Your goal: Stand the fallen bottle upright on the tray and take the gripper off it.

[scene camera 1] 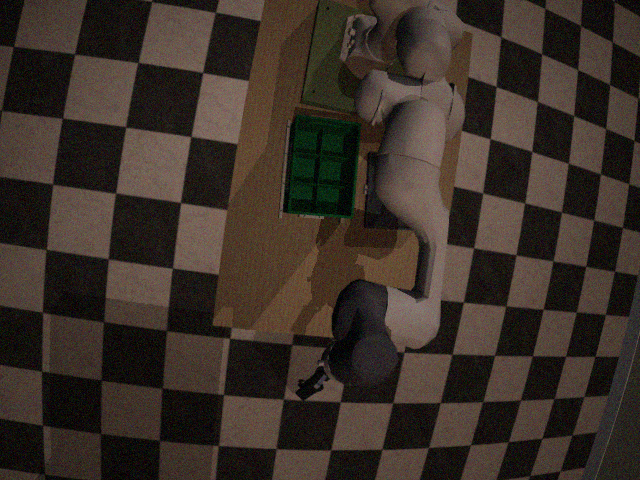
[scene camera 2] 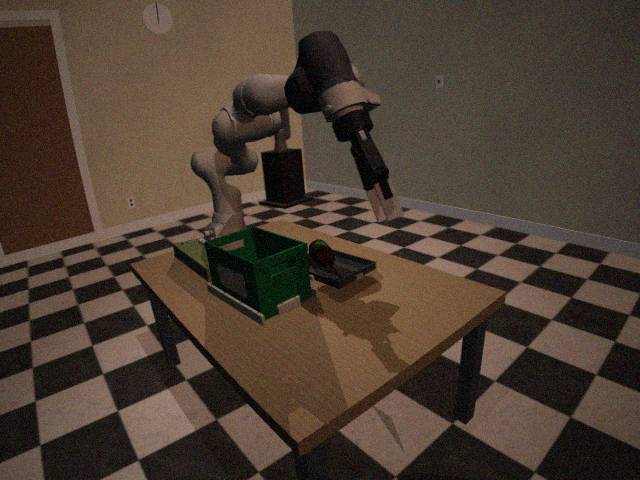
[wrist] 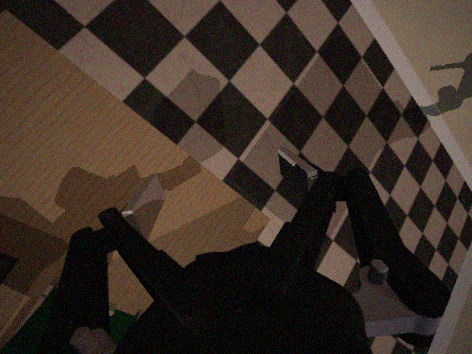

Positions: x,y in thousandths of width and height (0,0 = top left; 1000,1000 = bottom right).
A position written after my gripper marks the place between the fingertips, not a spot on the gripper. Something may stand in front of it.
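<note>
My gripper (scene camera 2: 609,457) in sight. Gripper (wrist: 467,490) too.
</note>
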